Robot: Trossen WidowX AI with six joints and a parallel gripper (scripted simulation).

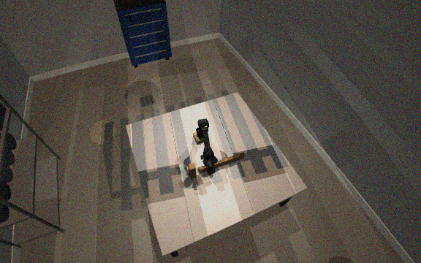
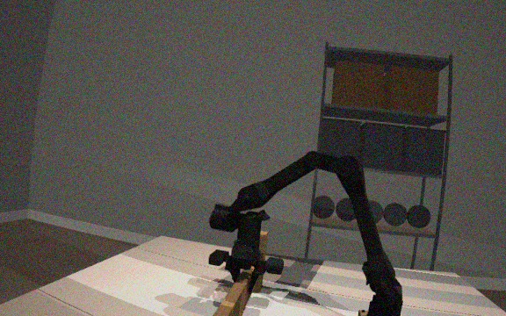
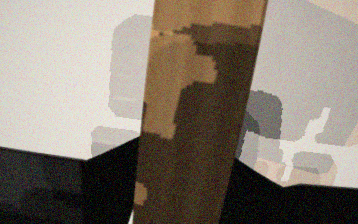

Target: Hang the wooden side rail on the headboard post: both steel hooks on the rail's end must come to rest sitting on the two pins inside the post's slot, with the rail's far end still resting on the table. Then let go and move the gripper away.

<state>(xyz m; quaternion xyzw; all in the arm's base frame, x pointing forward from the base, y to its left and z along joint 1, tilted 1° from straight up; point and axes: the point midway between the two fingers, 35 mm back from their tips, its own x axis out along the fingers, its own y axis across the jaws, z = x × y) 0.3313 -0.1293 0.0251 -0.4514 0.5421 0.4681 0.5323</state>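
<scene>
The headboard post lies 14 cm to the right of my gripper tip, 4 cm above it and 2 cm behind it.
</scene>
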